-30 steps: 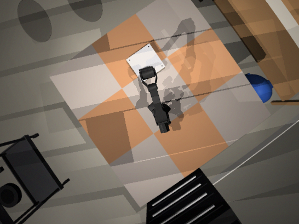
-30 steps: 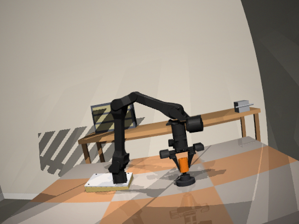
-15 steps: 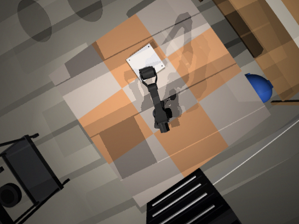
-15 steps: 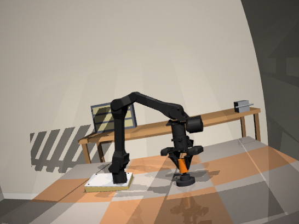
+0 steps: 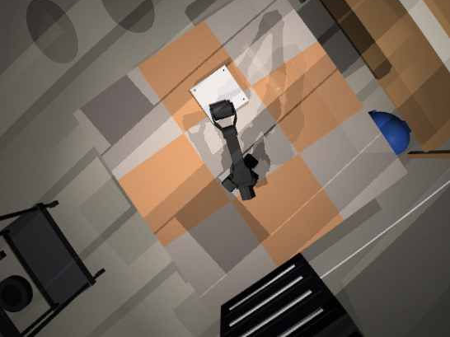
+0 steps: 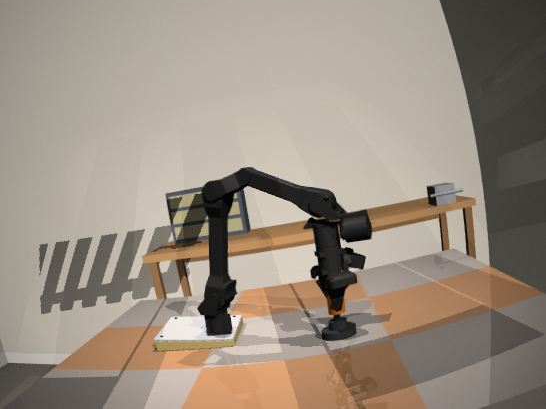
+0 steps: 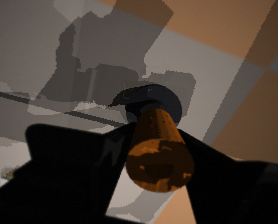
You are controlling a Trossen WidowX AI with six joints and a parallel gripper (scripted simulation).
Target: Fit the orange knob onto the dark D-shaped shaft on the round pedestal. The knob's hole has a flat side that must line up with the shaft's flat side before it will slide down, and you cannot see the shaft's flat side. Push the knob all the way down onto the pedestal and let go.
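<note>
My gripper tip is 2 cm below the orange knob. The rest, counted from my gripper tip: round dark pedestal (4 cm below).
</note>
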